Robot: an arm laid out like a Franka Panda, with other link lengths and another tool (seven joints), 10 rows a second.
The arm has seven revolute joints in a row. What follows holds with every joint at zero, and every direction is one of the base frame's.
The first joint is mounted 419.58 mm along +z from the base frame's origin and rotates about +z.
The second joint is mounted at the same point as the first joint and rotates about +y.
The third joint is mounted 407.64 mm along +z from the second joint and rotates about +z.
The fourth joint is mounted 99 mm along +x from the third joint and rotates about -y.
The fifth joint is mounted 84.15 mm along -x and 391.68 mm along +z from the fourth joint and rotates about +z.
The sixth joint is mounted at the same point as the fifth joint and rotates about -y.
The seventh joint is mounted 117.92 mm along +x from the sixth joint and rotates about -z.
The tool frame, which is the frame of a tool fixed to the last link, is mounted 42 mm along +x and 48 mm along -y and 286.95 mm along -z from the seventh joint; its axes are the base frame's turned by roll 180, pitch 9.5 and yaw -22.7 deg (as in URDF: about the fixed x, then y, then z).
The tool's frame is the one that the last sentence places.
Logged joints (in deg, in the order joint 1, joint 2, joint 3, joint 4, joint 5, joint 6, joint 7), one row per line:
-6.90 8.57 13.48 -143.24 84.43 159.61 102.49
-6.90 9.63 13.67 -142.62 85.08 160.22 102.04
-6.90 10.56 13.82 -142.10 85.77 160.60 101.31
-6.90 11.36 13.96 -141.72 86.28 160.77 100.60
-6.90 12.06 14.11 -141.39 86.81 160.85 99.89
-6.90 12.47 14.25 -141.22 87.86 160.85 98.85
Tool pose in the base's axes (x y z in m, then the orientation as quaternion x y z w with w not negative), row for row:
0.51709 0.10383 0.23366 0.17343 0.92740 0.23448 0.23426
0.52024 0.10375 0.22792 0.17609 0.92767 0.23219 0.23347
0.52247 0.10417 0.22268 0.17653 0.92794 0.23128 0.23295
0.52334 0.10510 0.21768 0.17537 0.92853 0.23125 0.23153
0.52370 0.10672 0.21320 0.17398 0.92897 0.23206 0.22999
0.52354 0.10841 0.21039 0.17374 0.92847 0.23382 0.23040
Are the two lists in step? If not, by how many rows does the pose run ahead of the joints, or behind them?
They are in step.
